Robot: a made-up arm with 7 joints.
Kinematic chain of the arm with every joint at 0, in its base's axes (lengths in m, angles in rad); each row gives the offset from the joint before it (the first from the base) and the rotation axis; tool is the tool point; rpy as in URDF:
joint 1: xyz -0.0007 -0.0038 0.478 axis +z
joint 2: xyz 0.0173 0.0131 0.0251 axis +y
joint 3: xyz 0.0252 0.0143 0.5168 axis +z
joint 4: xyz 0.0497 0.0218 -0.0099 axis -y
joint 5: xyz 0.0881 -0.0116 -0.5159 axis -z
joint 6: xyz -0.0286 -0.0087 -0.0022 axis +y
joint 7: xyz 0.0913 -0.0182 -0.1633 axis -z
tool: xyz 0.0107 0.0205 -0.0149 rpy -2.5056 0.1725 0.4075
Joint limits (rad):
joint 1: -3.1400..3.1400
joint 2: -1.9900..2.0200
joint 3: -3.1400..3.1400
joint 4: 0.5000..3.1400
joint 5: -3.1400..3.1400
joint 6: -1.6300..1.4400
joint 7: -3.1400..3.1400
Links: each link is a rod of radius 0.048 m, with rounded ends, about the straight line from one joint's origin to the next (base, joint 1, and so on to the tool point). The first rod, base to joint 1, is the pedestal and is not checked.
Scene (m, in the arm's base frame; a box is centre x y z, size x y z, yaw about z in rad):
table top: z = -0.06
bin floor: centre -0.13 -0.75 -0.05 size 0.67 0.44 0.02 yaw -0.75
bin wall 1: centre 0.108 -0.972 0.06 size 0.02 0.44 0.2 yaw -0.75
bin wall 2: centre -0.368 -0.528 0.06 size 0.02 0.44 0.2 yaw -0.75
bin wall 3: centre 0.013 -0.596 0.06 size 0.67 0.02 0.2 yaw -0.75
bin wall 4: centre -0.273 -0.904 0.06 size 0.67 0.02 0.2 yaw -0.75
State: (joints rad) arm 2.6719 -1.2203 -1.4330 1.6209 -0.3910 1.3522 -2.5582
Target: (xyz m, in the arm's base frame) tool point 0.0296 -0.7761 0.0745
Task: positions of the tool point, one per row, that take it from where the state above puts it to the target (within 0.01 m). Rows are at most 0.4 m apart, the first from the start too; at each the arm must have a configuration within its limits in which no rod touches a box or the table.
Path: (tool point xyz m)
1: 0.7784 0.1431 0.5668
2: 0.7762 -0.1613 0.4628
3: 0.6382 -0.4584 0.3802
4: 0.3750 -0.6819 0.3243
5: 0.0295 -0.7761 0.2986
6: 0.0291 -0.7855 0.1898
7: 0.0296 -0.7761 0.0745

